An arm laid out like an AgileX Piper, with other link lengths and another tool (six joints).
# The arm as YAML. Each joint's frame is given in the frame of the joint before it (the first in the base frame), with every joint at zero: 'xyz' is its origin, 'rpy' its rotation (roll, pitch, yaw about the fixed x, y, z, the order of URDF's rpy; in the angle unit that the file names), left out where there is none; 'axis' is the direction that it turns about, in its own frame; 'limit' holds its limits. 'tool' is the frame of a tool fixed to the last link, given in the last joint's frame.
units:
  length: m
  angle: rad
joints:
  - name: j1
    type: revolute
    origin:
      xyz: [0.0, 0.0, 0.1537]
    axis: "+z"
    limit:
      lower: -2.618
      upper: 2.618
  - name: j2
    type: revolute
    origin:
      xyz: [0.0, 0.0, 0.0]
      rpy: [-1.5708, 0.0, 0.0]
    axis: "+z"
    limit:
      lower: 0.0
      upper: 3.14
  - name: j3
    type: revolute
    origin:
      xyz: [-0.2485, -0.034, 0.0]
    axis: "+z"
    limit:
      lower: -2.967
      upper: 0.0
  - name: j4
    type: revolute
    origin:
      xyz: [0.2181, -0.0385, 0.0]
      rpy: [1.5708, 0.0, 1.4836]
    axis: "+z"
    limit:
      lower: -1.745
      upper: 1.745
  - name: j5
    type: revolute
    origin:
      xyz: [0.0, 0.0, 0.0]
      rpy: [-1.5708, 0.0, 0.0]
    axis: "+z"
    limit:
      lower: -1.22
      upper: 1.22
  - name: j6
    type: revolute
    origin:
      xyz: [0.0, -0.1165, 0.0]
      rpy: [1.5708, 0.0, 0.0]
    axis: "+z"
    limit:
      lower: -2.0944
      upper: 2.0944
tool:
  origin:
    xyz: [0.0, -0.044, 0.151]
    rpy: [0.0, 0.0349, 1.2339]
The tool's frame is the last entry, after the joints.
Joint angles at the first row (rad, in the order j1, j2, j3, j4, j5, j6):
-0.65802 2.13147 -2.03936 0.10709 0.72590 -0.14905
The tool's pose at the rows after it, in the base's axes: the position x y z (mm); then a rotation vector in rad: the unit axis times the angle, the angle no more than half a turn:
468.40, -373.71, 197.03, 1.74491, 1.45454, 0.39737
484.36, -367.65, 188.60, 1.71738, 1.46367, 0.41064
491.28, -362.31, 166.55, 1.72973, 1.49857, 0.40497
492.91, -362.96, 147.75, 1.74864, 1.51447, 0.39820
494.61, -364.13, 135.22, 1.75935, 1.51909, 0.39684
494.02, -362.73, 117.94, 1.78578, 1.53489, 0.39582
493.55, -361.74, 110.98, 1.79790, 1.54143, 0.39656
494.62, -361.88, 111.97, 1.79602, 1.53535, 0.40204
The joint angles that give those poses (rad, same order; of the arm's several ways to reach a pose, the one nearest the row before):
-0.62907 2.14202 -2.03934 0.10710 0.64766 -0.14906
-0.60350 2.17322 -2.03934 0.10637 0.59941 -0.14904
-0.58806 2.21269 -2.03933 0.10032 0.59099 -0.14907
-0.58684 2.24678 -2.03934 0.09913 0.58155 -0.14905
-0.58682 2.27190 -2.03938 0.10108 0.56749 -0.14903
-0.58683 2.29887 -2.03940 0.10651 0.57046 -0.14904
-0.58684 2.30915 -2.03941 0.10997 0.57341 -0.14905
-0.58684 2.30911 -2.03935 0.11433 0.56778 -0.14907

